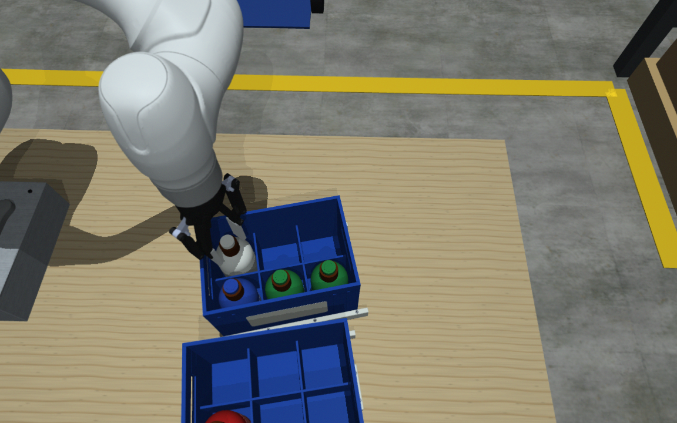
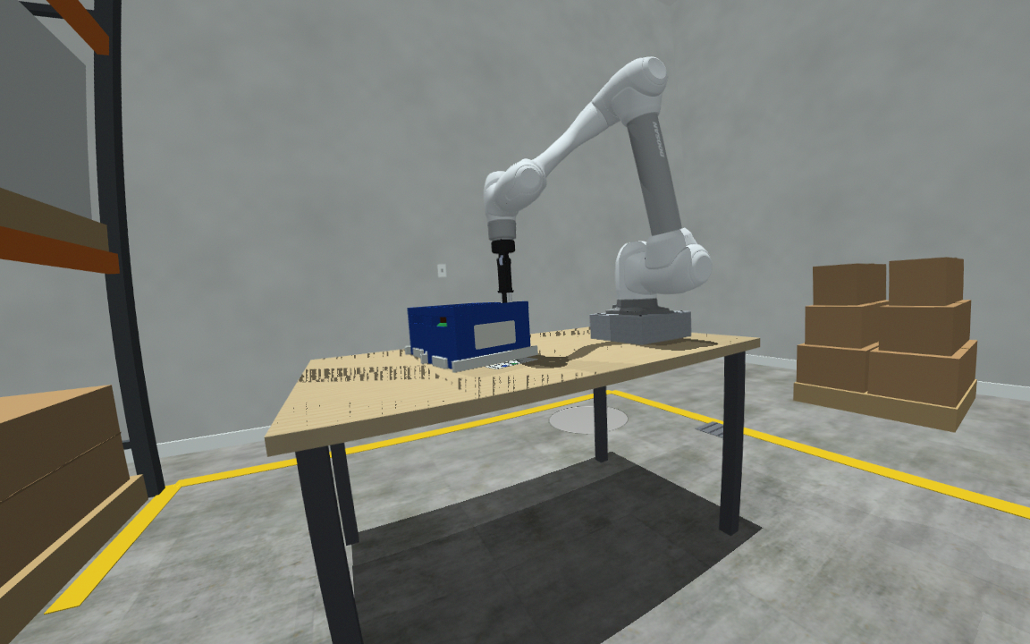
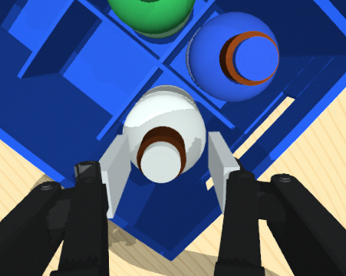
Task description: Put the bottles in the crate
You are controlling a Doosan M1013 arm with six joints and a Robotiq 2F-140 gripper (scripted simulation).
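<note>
My gripper is now 80 mm above the white bottle. Also, from my hand: pick list: 50 mm ahead, 110 mm to the left, 170 mm below; then blue bottle: 20 mm ahead, 80 mm to the right, 80 mm below; then red bottle: 30 mm ahead, 310 mm to the right, 80 mm below.
</note>
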